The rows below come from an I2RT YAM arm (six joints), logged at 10 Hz.
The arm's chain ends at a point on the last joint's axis. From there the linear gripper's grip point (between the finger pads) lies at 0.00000 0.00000 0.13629 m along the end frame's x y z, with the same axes.
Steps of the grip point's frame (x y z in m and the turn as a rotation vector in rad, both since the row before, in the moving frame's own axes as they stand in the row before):
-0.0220 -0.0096 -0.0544 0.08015 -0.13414 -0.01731
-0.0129 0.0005 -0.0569 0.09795 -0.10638 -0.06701
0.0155 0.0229 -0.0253 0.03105 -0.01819 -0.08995
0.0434 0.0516 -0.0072 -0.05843 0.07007 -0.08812
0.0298 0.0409 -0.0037 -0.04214 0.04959 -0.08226
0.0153 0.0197 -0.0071 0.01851 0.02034 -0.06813
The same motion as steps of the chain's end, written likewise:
-0.0037 0.0011 -0.0527 0.08015 -0.13414 -0.01731
0.0020 0.0133 -0.0555 0.09795 -0.10638 -0.06701
0.0182 0.0270 -0.0252 0.03105 -0.01819 -0.08995
0.0335 0.0441 -0.0066 -0.05843 0.07007 -0.08812
0.0228 0.0354 -0.0034 -0.04214 0.04959 -0.08226
0.0126 0.0223 -0.0070 0.01851 0.02034 -0.06813

